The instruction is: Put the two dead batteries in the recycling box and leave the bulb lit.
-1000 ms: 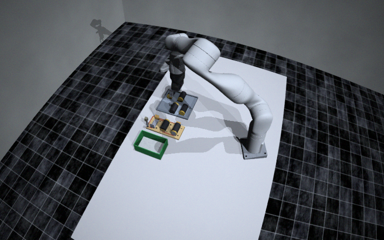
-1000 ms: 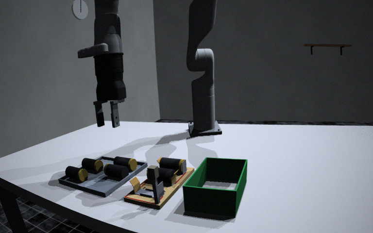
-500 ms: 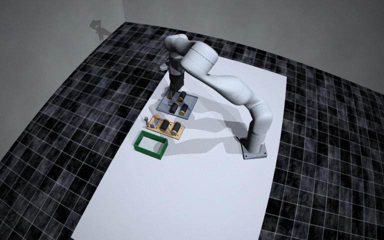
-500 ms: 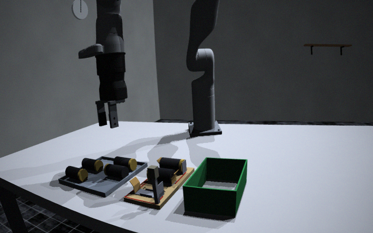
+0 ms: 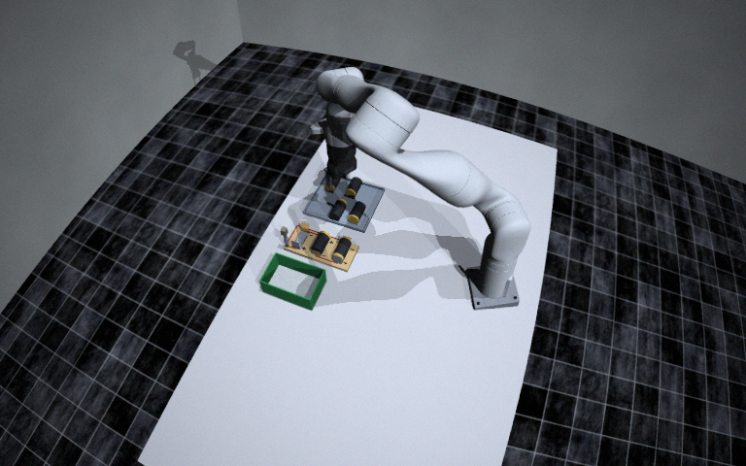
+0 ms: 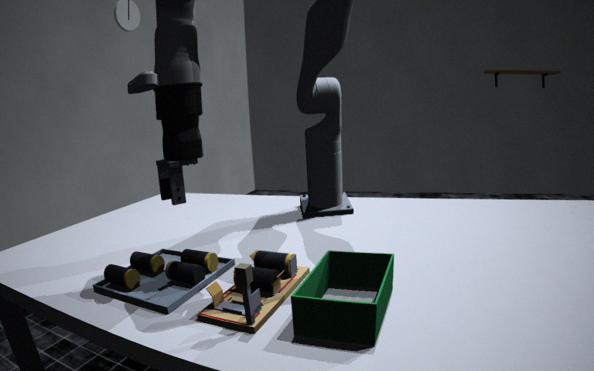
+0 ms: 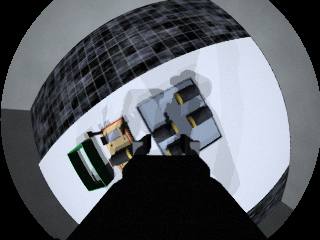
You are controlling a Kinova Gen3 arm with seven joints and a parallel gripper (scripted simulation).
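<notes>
The grey tray lies 16 cm below my hand and 5 cm to the right of it. The rest, counted from my hand: green recycling box: 28 cm to the left, 14 cm below, 1 cm ahead.
</notes>
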